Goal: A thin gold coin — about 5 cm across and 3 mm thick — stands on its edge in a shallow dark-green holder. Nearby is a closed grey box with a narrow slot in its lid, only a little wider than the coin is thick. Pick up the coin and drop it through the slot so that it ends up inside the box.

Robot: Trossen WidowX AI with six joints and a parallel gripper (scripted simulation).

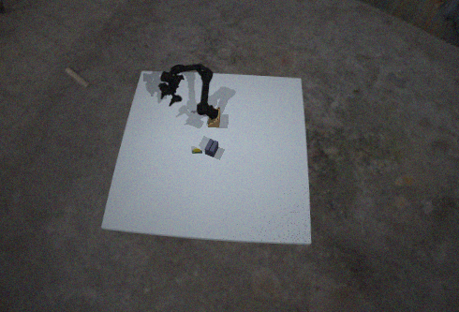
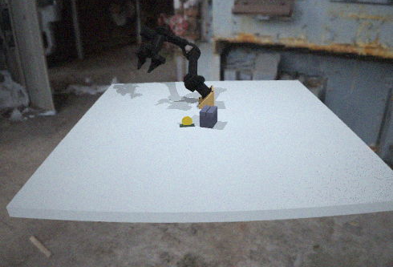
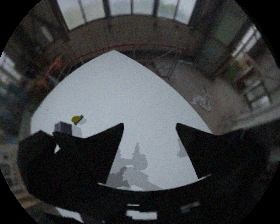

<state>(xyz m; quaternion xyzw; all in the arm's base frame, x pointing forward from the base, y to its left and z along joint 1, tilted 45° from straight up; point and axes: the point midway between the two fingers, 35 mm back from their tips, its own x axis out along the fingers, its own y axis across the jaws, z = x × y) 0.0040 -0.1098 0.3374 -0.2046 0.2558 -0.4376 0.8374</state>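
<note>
Now: gripper tip 25 cm short of the coin, 24 cm to the right of it and 18 cm above it.
</note>
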